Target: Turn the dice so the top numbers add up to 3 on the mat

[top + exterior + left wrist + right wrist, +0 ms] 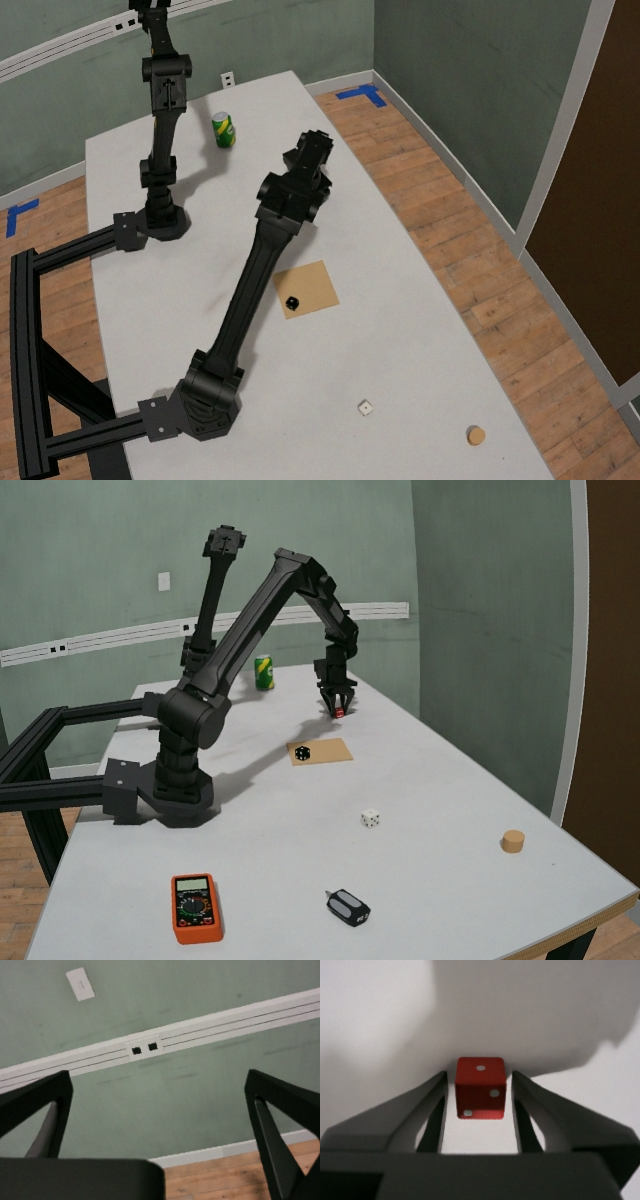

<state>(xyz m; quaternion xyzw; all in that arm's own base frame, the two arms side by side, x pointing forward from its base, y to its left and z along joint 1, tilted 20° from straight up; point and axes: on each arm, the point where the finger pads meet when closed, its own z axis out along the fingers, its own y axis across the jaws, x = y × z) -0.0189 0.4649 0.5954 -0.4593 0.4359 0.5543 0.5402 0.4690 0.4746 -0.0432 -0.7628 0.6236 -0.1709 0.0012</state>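
Right now my right hand is right at the red die. Round my right hand: black device (20 cm behind, 84 cm to the right); tan mat (11 cm behind, 24 cm to the right, 1 cm below); cork cylinder (12 cm ahead, 78 cm to the right).
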